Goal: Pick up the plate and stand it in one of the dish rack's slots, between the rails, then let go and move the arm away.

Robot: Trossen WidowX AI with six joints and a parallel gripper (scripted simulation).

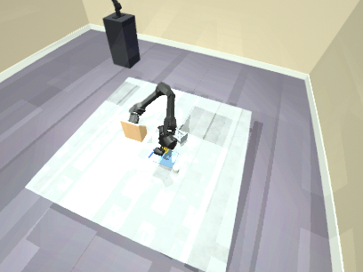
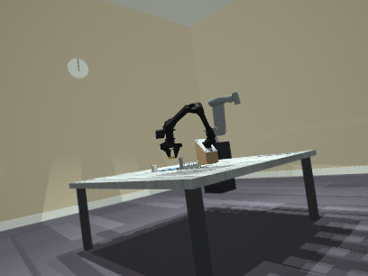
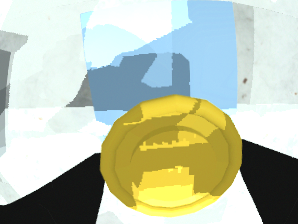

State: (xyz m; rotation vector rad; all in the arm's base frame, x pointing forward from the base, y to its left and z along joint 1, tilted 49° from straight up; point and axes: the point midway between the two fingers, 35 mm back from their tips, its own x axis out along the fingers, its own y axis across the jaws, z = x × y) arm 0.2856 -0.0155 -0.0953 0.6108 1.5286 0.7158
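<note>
My gripper tip is 2 cm short of the grey dish rack, 21 cm to the right of it and 6 cm above it. The rest, counted from my gripper tip: light blue mat (2 cm ahead, 8 cm below); yellow plate (1 cm above); blue spoon (9 cm behind, 1 cm to the right, 8 cm below).
</note>
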